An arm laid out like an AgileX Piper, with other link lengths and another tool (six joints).
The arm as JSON. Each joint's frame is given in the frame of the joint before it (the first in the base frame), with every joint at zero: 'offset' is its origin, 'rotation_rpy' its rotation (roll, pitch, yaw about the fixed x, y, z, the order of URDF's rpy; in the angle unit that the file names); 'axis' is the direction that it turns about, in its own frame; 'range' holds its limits. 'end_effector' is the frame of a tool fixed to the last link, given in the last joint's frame.
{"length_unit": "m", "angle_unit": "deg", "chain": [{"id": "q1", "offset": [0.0, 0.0, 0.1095], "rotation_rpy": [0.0, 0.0, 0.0], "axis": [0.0, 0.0, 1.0], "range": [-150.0, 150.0]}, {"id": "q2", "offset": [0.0, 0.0, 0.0], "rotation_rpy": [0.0, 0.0, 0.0], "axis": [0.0, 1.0, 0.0], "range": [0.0, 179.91]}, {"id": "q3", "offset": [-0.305, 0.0, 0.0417], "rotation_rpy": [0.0, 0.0, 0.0], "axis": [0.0, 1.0, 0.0], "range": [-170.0, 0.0]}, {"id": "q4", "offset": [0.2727, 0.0, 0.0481], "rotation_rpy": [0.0, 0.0, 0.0], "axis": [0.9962, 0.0, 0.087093], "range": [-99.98, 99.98]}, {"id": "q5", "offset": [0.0, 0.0, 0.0], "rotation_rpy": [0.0, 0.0, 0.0], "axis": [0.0, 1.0, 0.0], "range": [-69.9, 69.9]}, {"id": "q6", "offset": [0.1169, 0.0, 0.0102], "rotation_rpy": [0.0, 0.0, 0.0], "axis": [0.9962, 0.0, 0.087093], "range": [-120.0, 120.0]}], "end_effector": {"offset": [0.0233, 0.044, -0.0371], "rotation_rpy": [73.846, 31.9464, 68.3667]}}
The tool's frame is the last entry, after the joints.
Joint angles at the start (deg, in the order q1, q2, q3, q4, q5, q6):
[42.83, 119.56, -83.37, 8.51, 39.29, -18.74]
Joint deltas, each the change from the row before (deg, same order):
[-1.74, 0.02, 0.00, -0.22, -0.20, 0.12]
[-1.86, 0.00, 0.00, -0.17, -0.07, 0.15]
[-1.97, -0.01, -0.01, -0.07, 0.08, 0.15]
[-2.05, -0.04, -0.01, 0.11, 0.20, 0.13]
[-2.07, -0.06, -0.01, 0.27, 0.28, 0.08]
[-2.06, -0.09, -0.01, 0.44, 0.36, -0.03]
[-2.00, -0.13, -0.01, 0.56, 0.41, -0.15]
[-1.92, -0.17, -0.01, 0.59, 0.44, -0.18]
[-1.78, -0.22, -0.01, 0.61, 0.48, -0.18]
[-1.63, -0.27, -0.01, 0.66, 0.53, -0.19]
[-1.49, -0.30, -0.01, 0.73, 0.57, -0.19]
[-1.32, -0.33, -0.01, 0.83, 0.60, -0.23]
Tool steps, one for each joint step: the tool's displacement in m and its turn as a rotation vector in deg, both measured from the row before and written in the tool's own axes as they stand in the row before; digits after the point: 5 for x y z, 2 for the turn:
[-0.01015, -0.00903, 0.00234, 0.75, -0.74, 1.43]
[-0.01060, -0.00968, 0.00216, 0.86, -0.67, 1.59]
[-0.01095, -0.01020, 0.00196, 0.95, -0.56, 1.75]
[-0.01117, -0.01034, 0.00160, 0.97, -0.44, 1.94]
[-0.01113, -0.01017, 0.00129, 0.95, -0.33, 2.04]
[-0.01097, -0.00983, 0.00085, 0.88, -0.22, 2.07]
[-0.01066, -0.00927, 0.00034, 0.76, -0.15, 2.01]
[-0.01033, -0.00867, -0.00014, 0.68, -0.13, 1.94]
[-0.00966, -0.00775, -0.00074, 0.59, -0.08, 1.84]
[-0.00886, -0.00677, -0.00138, 0.48, -0.02, 1.74]
[-0.00805, -0.00582, -0.00188, 0.38, 0.06, 1.67]
[-0.00703, -0.00470, -0.00241, 0.24, 0.15, 1.56]

